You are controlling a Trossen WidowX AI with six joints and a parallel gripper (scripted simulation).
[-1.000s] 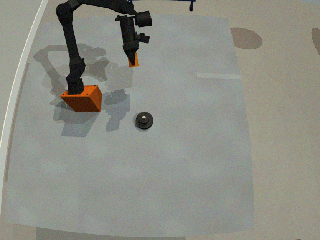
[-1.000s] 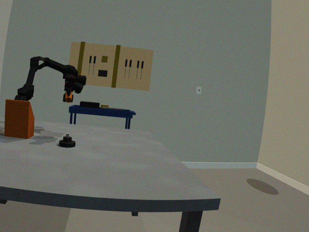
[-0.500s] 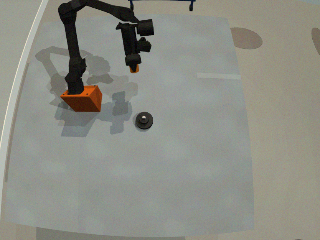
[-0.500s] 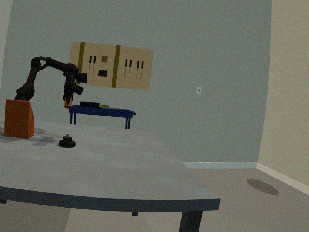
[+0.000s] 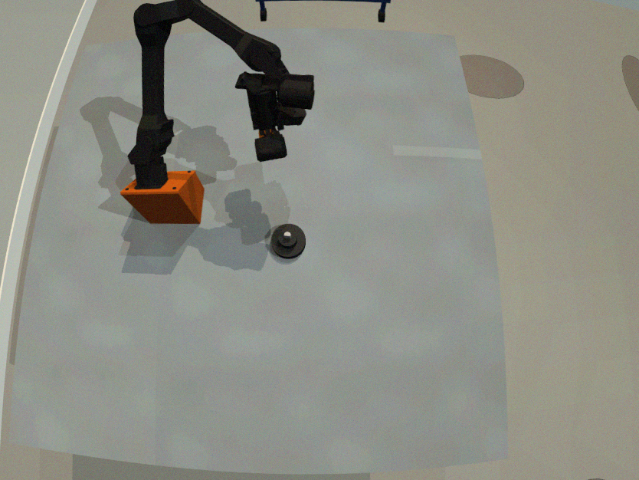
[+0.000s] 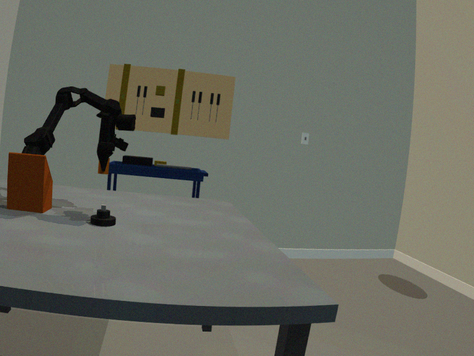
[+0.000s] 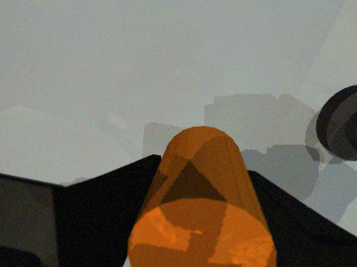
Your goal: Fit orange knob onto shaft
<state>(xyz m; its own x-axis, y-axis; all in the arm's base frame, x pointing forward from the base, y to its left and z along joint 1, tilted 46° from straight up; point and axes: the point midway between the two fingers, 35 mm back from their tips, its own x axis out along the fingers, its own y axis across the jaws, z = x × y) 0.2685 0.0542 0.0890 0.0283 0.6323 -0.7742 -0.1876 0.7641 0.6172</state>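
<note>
Right now the round pedestal is 190 mm to the right of my gripper tip, 120 mm below it and 40 mm ahead of it. From my gripper tip the other things lie so: orange knob (30 mm above).
</note>
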